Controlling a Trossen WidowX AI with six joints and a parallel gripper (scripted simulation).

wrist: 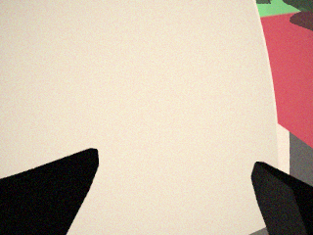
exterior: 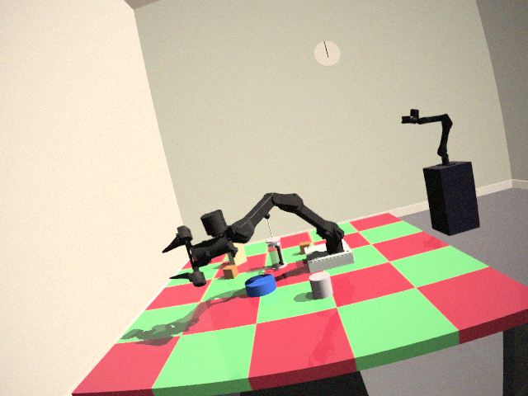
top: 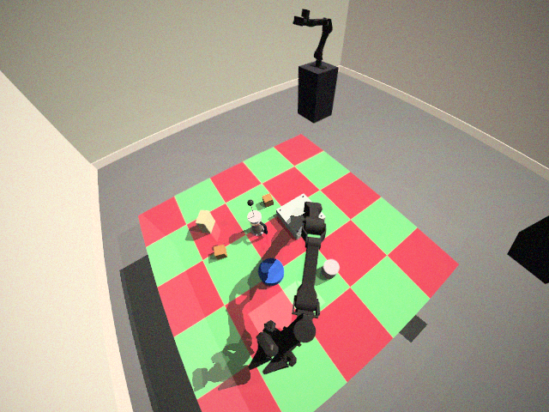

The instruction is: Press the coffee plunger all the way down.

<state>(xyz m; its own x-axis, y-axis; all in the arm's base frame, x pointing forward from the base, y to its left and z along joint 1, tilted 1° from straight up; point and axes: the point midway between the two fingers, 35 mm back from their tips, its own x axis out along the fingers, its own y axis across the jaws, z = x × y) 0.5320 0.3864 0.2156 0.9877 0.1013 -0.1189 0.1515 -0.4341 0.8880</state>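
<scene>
Right now the coffee press is 510 mm to the right of my gripper tip, 310 mm behind it and 130 mm below it. Also, from my gripper tip: grey cylinder: 450 mm behind, 220 mm below, 130 mm to the right.
</scene>
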